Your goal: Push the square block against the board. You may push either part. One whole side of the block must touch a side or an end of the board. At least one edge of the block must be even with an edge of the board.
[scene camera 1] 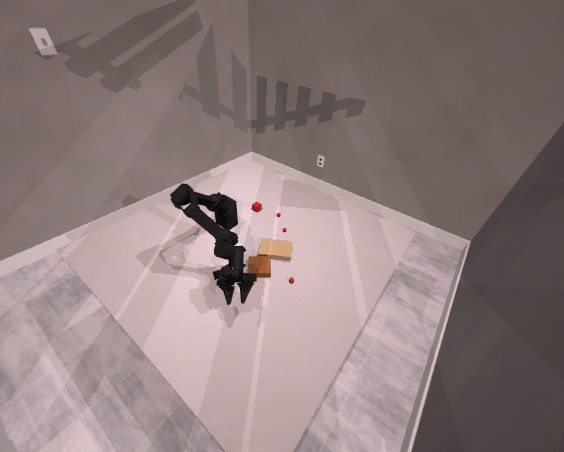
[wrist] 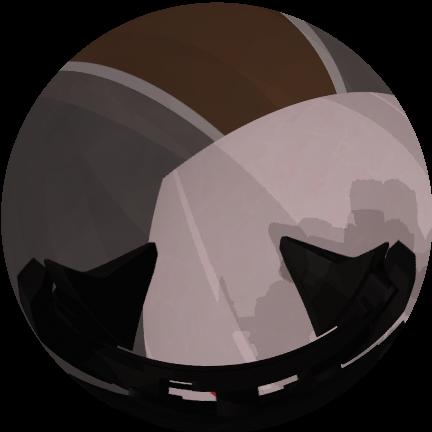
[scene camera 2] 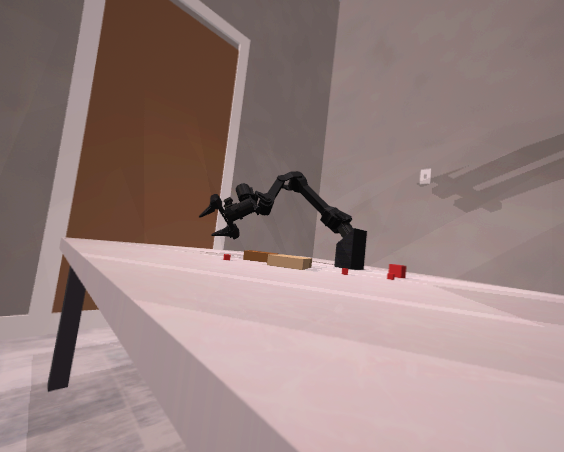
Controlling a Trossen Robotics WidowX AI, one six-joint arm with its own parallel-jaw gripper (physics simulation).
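Pixels of known places: gripper, fingertip midpoint: (scene camera 1: 235,304) (wrist: 218,246) (scene camera 2: 205,226); arm's base, link origin: (scene camera 1: 224,206) (scene camera 2: 351,238).
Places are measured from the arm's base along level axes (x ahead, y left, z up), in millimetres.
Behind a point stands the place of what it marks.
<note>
The square block (scene camera 1: 260,267) @(x 371, y -123, z -92 mm) (scene camera 2: 255,256) @(x 401, y -87, z -107 mm), orange-brown, lies flat on the table. The board (scene camera 1: 275,249) @(x 349, y 9, z -92 mm) (scene camera 2: 289,261) @(x 401, y 73, z -104 mm), light tan and oblong, lies flat beside it. In scene camera 1 the block is against or very near the board's lower long side, at its left part, and sticks out left past the board's end. Whether a fine gap is between them cannot be told. My gripper (scene camera 1: 236,303) @(x 460, y -353, z -21 mm) (scene camera 2: 206,225) @(x 460, y -353, z -21 mm) (wrist: 218,246) @(x 460, y -353, z -21 mm) is open and empty, raised above the table, beyond the block on the side away from the arm's base. Neither part shows clearly in the wrist view.
A red cube (scene camera 1: 256,207) @(x 49, y 191, z -87 mm) (scene camera 2: 397,271) @(x 54, y 218, z -102 mm) lies near the arm's base. Small red cubes (scene camera 1: 278,215) @(x 173, y 246, z -112 mm) (scene camera 1: 284,230) @(x 282, y 165, z -110 mm) lie between it and the board. Another small red cube (scene camera 1: 291,280) @(x 515, y -77, z -108 mm) (scene camera 2: 227,257) @(x 516, y -65, z -114 mm) lies to the block's lower right in scene camera 1. The arm passes close beside the block.
</note>
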